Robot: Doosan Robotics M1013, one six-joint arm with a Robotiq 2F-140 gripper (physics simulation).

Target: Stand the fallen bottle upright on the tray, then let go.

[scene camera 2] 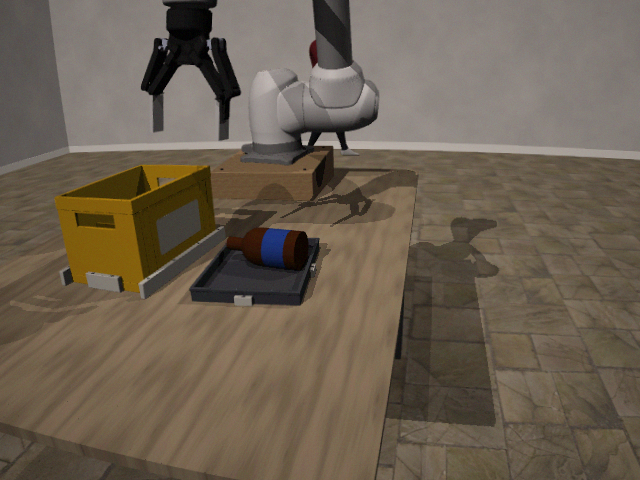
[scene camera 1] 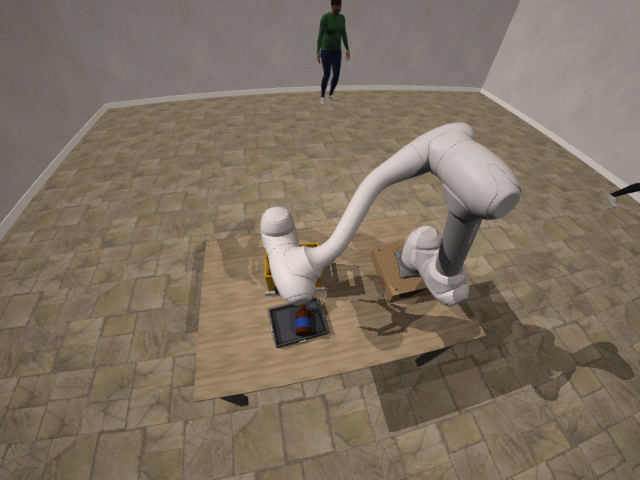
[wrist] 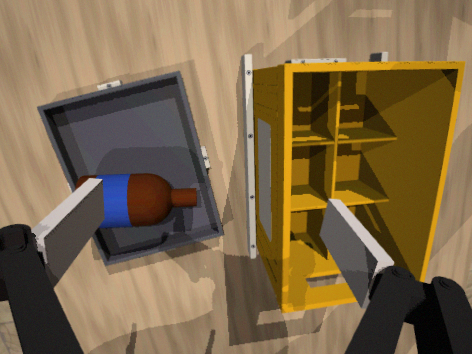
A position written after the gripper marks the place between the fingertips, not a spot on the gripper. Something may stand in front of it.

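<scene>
Pale rail [scene camera 2: 163,275], [wrist: 246,60]. Gripper [scene camera 2: 187,135], [wrist: 216,208].
</scene>
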